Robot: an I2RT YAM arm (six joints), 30 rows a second.
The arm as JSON. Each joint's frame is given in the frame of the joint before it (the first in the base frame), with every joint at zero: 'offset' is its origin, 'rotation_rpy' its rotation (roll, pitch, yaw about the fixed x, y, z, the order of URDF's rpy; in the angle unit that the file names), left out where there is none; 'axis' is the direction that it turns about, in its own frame. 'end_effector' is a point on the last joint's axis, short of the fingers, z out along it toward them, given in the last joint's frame.
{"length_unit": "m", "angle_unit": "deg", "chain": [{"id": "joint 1", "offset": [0.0, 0.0, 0.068], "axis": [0.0, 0.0, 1.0]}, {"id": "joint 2", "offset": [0.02, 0.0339, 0.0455], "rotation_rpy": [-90.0, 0.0, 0.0], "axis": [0.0, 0.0, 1.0]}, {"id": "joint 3", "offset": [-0.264, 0.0, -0.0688], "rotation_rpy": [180.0, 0.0, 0.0], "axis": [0.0, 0.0, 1.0]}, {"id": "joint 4", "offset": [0.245, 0.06, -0.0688], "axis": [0.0, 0.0, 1.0]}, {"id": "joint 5", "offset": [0.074, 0.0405, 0.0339], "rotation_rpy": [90.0, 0.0, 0.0], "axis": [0.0, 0.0, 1.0]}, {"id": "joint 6", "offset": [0.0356, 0.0, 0.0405], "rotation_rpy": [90.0, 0.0, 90.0], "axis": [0.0, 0.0, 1.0]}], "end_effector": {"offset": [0.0, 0.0, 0.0], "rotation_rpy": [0.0, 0.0, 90.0]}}
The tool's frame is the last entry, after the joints.
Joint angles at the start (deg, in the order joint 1, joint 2, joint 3, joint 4, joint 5, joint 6):
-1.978 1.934 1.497 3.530 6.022 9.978
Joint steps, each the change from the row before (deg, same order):
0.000 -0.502 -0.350 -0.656 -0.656 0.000
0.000 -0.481 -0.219 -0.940 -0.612 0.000
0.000 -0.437 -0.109 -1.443 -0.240 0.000
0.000 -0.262 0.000 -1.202 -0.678 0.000
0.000 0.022 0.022 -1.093 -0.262 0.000
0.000 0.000 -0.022 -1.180 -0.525 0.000
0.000 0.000 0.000 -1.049 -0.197 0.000
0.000 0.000 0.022 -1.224 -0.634 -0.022
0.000 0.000 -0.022 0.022 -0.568 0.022
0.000 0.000 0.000 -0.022 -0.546 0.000
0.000 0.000 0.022 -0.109 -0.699 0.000
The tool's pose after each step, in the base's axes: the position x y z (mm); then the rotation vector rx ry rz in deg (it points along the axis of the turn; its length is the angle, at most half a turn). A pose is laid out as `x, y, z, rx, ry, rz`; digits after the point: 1 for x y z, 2 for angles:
110.5, -7.1, 183.8, 13.35, 86.40, 2.29
110.3, -6.8, 181.4, 12.92, 87.15, 2.70
110.0, -6.6, 178.7, 12.83, 88.29, 2.80
109.8, -6.2, 176.8, 12.38, 89.31, 3.26
109.8, -6.0, 174.8, 12.27, 90.42, 3.39
109.7, -5.7, 172.4, 11.97, 91.68, 3.72
109.6, -5.6, 170.4, 11.91, 92.75, 3.81
109.5, -5.2, 168.2, 11.52, 94.01, 4.24
109.5, -4.8, 168.1, 11.11, 94.07, 4.73
109.6, -4.5, 168.1, 10.70, 94.15, 5.18
109.5, -4.0, 168.0, 10.19, 94.31, 5.75

